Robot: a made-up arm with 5 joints.
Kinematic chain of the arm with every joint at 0, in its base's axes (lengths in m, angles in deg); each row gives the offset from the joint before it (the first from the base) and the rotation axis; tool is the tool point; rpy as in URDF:
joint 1: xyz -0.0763 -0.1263 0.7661 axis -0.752 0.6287 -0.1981
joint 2: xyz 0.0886 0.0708 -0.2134 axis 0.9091 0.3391 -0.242
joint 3: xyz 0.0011 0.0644 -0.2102 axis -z
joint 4: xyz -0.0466 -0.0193 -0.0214 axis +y
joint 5: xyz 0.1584 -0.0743 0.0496 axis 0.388 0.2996 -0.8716
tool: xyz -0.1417 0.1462 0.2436 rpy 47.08 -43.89 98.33
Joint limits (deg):
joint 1: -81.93..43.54
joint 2: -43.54..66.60
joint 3: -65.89..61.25
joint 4: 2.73..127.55
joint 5: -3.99..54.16
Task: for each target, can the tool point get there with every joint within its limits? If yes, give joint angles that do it. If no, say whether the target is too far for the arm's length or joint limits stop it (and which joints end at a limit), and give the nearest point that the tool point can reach.
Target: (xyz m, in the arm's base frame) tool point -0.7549 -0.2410 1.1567
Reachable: no: joint limits stop it (at a limit: joint 1, joint 2, joint 3) | nearest point -0.1342 0.0744 1.1997 | short by 0.698 m
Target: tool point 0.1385 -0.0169 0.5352
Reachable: yes | joints 27.66 47.66 -35.71 26.48 17.85
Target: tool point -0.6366 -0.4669 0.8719
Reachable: no: joint limits stop it (at a limit: joint 1, joint 2, joint 3, joint 5) | nearest point -0.1100 -0.3705 0.5146 | short by 0.644 m
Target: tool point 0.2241 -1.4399 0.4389
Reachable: no: too far | nearest point -0.0357 -0.7571 0.3989 | short by 0.732 m
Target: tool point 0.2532 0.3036 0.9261
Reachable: yes | joints -57.15 7.77 -17.30 63.04 17.85
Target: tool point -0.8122 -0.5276 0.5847
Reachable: no: joint limits stop it (at a limit: joint 1, joint 3, joint 5) | nearest point -0.2293 -0.4054 0.2900 | short by 0.664 m
